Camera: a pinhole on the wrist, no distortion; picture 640 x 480 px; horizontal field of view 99.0 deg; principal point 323.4 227.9 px. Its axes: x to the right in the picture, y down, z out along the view. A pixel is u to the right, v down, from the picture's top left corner.
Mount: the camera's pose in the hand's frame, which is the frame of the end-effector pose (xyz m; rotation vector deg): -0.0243 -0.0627 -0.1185 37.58 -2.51 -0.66
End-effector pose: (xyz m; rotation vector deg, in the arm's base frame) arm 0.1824 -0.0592 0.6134 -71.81 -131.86 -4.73
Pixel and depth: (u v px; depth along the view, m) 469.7 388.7 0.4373
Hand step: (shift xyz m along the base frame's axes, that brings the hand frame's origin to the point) -0.3487 0.1843 -0.2284
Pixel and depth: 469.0 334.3 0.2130
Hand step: -0.1814 0.0172 -0.0299
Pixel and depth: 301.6 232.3 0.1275
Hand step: -0.0862 -0.1148 0.0216
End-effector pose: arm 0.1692 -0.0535 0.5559 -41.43 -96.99 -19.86
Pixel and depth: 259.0 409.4 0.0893
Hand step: -0.0291 -0.0740 -0.0336
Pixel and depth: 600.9 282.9 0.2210
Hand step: -0.1961 -0.0215 0.1836
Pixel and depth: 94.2 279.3 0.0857
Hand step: -0.0193 -0.1296 -0.0693
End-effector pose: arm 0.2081 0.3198 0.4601 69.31 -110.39 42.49
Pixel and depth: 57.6 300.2 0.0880
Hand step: 0.1312 0.0482 -0.0634
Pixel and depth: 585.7 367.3 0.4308
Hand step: -0.0620 -0.5341 0.1061
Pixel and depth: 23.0 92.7 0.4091
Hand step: 0.5469 0.0117 -0.3987
